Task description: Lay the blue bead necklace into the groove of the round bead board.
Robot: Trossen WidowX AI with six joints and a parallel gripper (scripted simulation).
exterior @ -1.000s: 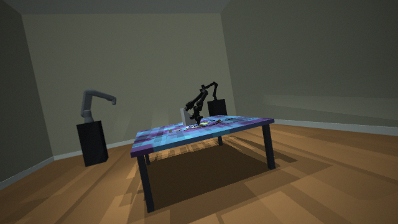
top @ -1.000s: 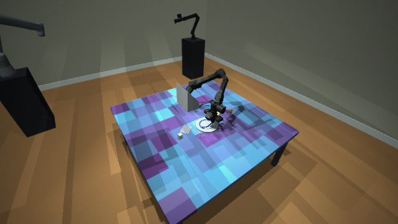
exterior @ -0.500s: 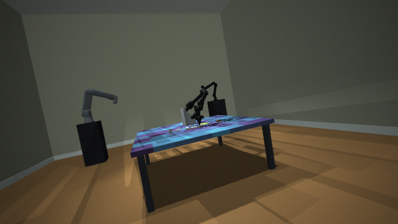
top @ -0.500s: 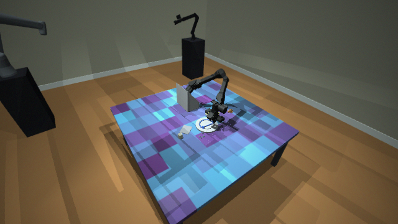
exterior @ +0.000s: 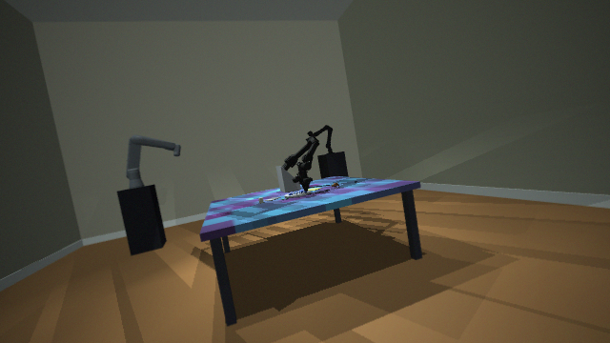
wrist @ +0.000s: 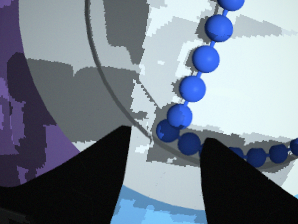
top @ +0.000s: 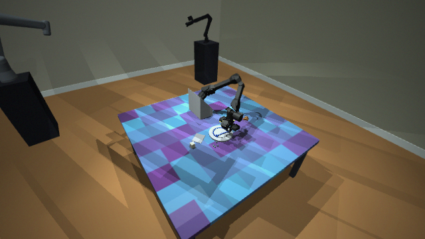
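Now: the round white bead board 30 mm behind my gripper tip, 60 mm to the right of it and 10 mm below it. Round my gripper tip: cream cube (50 mm behind, 330 mm to the right); yellow patch (130 mm behind, 100 mm to the left, 20 mm below); flat grey square (90 mm behind, 240 mm to the right, 20 mm below).
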